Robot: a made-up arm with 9 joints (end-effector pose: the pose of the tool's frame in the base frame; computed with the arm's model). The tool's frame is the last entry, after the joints. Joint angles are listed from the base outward.
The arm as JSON. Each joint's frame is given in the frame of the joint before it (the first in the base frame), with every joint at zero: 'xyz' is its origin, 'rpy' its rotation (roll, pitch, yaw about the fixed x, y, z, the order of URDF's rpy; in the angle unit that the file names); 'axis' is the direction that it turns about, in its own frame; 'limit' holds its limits. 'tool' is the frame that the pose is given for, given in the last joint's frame.
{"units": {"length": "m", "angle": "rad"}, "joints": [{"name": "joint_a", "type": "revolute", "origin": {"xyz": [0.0, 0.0, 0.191], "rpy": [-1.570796, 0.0, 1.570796]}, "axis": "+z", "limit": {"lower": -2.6, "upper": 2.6}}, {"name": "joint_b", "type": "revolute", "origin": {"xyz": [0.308, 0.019, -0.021], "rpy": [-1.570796, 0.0, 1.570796]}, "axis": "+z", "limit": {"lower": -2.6, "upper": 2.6}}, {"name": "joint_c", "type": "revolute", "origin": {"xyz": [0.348, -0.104, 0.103], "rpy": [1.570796, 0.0, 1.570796]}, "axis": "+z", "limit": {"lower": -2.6, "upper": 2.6}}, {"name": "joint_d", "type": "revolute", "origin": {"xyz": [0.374, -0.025, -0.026], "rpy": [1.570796, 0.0, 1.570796]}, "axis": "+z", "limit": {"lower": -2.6, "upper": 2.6}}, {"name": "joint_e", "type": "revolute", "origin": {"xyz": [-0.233, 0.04, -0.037], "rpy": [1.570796, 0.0, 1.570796]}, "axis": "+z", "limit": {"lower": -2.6, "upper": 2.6}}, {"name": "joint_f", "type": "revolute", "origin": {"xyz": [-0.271, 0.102, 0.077], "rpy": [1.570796, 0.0, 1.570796]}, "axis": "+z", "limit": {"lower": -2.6, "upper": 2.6}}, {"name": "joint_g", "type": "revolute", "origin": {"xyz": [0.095, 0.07, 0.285], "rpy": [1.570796, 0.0, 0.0]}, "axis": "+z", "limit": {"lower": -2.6, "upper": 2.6}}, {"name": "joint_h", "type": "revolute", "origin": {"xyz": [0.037, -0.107, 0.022], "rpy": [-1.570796, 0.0, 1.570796]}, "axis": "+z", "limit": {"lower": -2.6, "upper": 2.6}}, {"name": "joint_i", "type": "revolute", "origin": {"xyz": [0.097, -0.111, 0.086], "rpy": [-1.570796, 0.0, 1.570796]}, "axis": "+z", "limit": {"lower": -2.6, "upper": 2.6}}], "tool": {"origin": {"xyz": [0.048, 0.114, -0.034], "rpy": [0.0, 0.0, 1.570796]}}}
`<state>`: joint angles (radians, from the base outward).
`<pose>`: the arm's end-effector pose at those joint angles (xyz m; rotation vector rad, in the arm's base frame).
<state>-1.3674 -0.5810 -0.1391 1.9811 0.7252 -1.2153 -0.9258 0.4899 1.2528</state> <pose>0.3287 0.2275 0.3028 1.0090 -1.1131 -1.0404</pose>
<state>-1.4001 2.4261 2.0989 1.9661 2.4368 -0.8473 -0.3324 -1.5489 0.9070</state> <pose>0.0788 0.0671 0.2421 0.7277 -0.9455 2.8288</pose>
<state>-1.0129 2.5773 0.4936 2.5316 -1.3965 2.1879 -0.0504 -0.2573 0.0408</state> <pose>-0.0376 -0.2035 0.4586 1.4725 -1.2959 0.2832</pose>
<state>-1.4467 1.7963 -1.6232 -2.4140 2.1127 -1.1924 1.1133 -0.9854 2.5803</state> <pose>0.4729 -0.3074 0.6225 -0.7561 2.2839 -0.1968</pose>
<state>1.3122 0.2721 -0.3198 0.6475 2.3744 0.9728 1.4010 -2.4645 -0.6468</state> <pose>0.1319 -0.2015 0.0215 2.1192 1.6598 0.8055</pose>
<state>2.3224 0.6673 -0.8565 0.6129 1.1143 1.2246 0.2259 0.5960 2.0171</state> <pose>0.2450 -0.5217 -0.2686 -1.3056 1.2920 1.8288</pose>
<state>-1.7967 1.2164 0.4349 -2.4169 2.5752 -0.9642 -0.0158 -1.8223 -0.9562</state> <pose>0.4127 0.1929 0.1363 0.0582 0.0564 0.0910</pose>
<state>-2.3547 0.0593 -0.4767 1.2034 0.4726 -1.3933 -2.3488 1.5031 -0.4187</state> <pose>0.4507 -0.2401 0.6701 -1.0824 -1.1255 1.1660</pose>
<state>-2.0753 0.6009 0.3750 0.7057 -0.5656 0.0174 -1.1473 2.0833 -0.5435</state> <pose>0.4568 0.0767 0.3131 0.4793 1.1724 -1.3651</pose>
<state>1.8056 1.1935 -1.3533 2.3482 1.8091 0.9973 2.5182 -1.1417 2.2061</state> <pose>0.6784 -0.1593 -0.3440 2.0431 -0.2185 -0.0954</pose>
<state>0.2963 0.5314 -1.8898 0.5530 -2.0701 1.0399 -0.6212 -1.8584 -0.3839</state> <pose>-0.1884 0.2506 -0.5923 -0.7033 0.7082 0.1026</pose>
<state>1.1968 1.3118 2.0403 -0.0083 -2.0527 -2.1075 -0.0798 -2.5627 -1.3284</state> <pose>0.4736 -0.3967 0.3525 0.1599 2.4850 1.6462</pose>
